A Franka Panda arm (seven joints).
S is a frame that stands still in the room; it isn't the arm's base.
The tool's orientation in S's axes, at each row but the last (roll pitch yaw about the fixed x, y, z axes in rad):
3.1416 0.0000 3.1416
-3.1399 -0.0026 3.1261
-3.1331 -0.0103 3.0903
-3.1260 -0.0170 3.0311
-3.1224 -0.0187 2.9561
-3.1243 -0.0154 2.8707
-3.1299 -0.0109 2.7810
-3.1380 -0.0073 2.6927
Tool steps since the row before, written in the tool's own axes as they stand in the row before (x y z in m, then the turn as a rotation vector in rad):
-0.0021 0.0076 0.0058 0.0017 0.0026 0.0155
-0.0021 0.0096 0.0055 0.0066 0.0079 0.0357
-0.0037 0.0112 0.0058 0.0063 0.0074 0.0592
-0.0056 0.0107 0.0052 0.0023 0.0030 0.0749
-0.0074 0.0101 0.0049 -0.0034 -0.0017 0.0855
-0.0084 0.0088 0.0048 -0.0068 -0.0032 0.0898
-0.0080 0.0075 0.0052 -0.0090 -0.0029 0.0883
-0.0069 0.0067 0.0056 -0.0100 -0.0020 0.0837
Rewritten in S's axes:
0.0021 0.0076 -0.0058 -0.0017 0.0026 -0.0155
0.0022 0.0096 -0.0055 -0.0066 0.0079 -0.0357
0.0042 0.0109 -0.0059 -0.0065 0.0072 -0.0592
0.0066 0.0099 -0.0055 -0.0033 0.0022 -0.0749
0.0090 0.0085 -0.0052 0.0012 -0.0036 -0.0855
0.0104 0.0062 -0.0051 0.0039 -0.0060 -0.0898
0.0101 0.0042 -0.0054 0.0061 -0.0065 -0.0884
0.0091 0.0030 -0.0057 0.0075 -0.0061 -0.0838

